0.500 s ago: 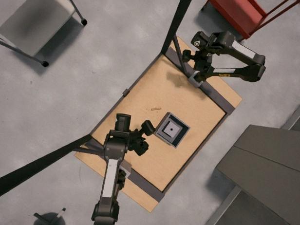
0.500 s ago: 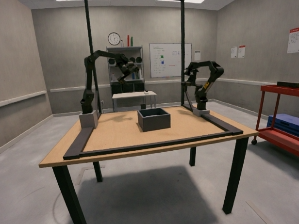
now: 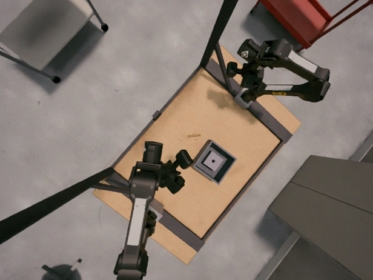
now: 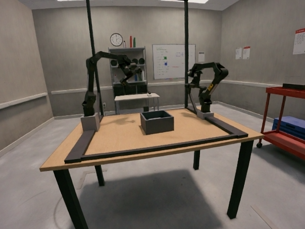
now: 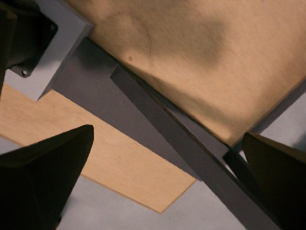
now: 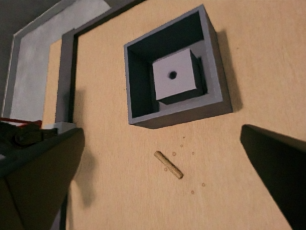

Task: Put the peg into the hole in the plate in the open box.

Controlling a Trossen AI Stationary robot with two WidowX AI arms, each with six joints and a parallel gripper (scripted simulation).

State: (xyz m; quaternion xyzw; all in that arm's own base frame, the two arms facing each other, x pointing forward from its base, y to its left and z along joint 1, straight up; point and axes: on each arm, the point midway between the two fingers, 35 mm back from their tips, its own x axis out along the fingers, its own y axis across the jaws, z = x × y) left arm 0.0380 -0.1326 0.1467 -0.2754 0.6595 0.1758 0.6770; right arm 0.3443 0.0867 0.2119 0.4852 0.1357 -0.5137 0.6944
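My right gripper is now 1 cm past the wooden peg, 17 cm to the right of it and 32 cm above it. Also, from my right hand: dark frame strip 48 cm ahead, 11 cm to the left, 32 cm below; then light grey plate 18 cm ahead, 12 cm to the left, 28 cm below; then box 18 cm ahead, 12 cm to the left, 30 cm below.
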